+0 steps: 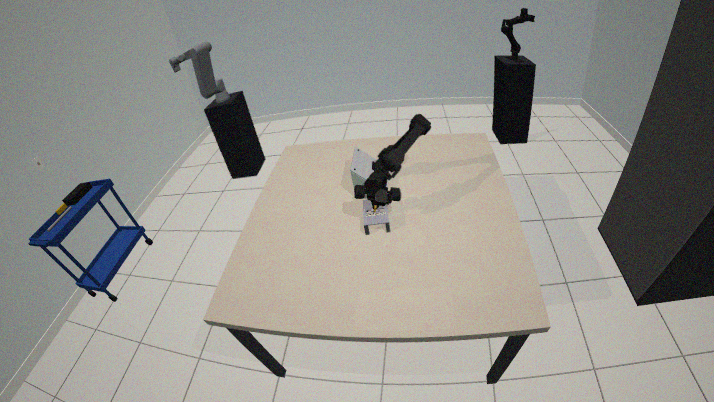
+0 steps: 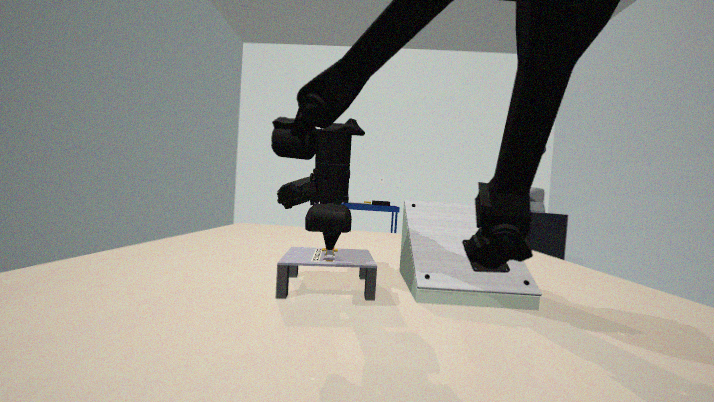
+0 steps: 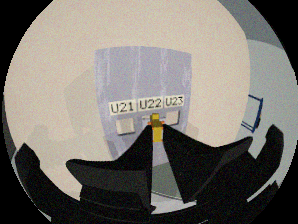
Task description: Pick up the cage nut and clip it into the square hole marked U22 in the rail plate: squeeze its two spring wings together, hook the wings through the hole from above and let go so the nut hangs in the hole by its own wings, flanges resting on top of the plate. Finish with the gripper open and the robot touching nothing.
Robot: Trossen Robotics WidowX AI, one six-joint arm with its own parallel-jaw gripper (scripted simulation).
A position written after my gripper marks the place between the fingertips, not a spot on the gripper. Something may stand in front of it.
Observation:
I see my gripper (image 2: 329, 247).
My gripper also shows in image 3 (image 3: 156, 128).

